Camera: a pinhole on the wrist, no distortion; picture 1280 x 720 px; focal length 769.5 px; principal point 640.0 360.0 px. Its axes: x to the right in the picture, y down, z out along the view. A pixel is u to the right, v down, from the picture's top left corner.
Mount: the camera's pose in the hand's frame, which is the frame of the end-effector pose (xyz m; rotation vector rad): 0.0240 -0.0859 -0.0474 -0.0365 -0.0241 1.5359
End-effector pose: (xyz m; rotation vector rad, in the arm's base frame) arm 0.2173 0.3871 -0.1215 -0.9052 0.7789 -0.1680
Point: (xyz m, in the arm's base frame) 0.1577 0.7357 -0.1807
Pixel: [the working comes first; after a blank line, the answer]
In the camera's frame: 0.3512 0.1932 0.2201

outside the picture
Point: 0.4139 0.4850 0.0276
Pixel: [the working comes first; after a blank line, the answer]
In the camera's frame: -0.0042 -0.0058 0.2973

629 345
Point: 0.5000 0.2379 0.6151
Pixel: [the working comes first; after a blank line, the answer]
In the camera's frame: -0.6257 0.1121 0.4132

outside the picture
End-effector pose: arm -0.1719 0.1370 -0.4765 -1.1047 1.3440 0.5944
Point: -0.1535 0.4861 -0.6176
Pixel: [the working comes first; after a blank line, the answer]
In the camera's frame: 0.2512 -0.0347 0.3819

1146 290
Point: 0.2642 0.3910 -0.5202
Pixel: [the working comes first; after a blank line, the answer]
In the camera's frame: -0.1776 -0.0639 0.4732

351 256
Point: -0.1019 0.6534 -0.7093
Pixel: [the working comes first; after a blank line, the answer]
In the camera's frame: 0.3016 -0.0963 0.5628

1052 228
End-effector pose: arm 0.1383 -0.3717 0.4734 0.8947 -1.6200 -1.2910
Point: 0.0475 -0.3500 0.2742
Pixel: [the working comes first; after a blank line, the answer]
In the camera's frame: -0.1050 0.0366 0.1598

134 536
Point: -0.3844 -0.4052 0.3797
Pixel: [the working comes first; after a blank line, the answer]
In the camera's frame: 0.0015 -0.2061 0.5210

642 56
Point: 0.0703 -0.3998 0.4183
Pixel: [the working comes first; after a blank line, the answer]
In the camera's frame: 0.0275 -0.0200 0.1051

841 213
